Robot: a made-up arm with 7 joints. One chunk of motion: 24 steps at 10 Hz.
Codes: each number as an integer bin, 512 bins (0 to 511) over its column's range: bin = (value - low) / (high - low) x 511, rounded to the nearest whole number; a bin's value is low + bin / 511 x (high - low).
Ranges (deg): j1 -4..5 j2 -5..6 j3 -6..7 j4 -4..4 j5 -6..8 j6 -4..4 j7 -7..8
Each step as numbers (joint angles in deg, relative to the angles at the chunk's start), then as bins.
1 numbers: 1.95 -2.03 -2.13 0.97 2.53 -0.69 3.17
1 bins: 338 138 152 317 311 211 346
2 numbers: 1.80 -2.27 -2.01 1.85 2.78 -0.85 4.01
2 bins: 329 127 157 374 320 201 375
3 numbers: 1.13 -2.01 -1.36 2.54 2.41 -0.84 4.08
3 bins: 291 139 182 418 307 202 377
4 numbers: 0.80 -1.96 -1.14 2.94 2.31 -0.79 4.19
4 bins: 273 141 191 443 303 205 381
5 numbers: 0.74 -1.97 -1.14 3.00 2.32 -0.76 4.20
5 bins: 269 141 191 447 304 207 382
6 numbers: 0.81 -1.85 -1.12 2.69 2.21 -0.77 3.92
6 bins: 273 146 192 427 300 206 372
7 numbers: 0.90 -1.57 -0.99 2.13 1.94 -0.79 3.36
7 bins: 278 159 197 392 290 205 353
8 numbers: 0.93 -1.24 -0.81 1.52 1.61 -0.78 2.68
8 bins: 280 175 204 353 278 206 330
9 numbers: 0.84 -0.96 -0.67 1.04 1.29 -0.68 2.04
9 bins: 275 188 210 322 266 212 308
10 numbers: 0.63 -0.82 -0.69 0.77 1.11 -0.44 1.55
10 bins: 263 194 209 305 260 227 291
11 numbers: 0.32 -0.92 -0.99 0.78 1.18 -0.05 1.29
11 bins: 245 190 197 305 262 252 282
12 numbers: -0.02 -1.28 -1.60 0.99 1.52 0.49 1.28
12 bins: 226 173 173 319 274 287 282
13 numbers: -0.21 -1.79 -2.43 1.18 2.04 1.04 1.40
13 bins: 215 149 140 331 293 322 286
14 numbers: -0.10 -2.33 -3.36 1.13 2.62 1.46 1.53
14 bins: 221 124 104 328 315 349 291
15 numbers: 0.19 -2.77 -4.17 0.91 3.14 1.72 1.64
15 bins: 238 104 72 314 334 365 294
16 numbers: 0.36 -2.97 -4.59 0.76 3.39 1.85 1.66
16 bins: 248 94 55 304 343 374 295
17 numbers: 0.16 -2.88 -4.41 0.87 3.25 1.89 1.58
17 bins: 236 98 62 311 338 376 292
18 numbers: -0.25 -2.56 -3.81 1.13 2.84 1.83 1.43
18 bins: 213 113 86 328 323 372 287
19 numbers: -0.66 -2.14 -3.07 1.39 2.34 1.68 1.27
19 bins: 190 133 115 344 304 363 282
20 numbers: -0.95 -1.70 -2.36 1.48 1.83 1.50 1.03
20 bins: 173 153 143 350 286 351 274
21 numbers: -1.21 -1.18 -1.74 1.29 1.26 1.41 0.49
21 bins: 158 177 167 338 265 346 255
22 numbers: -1.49 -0.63 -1.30 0.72 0.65 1.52 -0.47
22 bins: 143 203 185 301 243 353 222
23 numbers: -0.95 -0.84 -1.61 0.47 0.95 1.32 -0.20
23 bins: 173 193 173 286 254 340 232
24 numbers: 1.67 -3.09 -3.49 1.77 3.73 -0.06 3.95
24 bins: 322 89 99 369 355 252 373
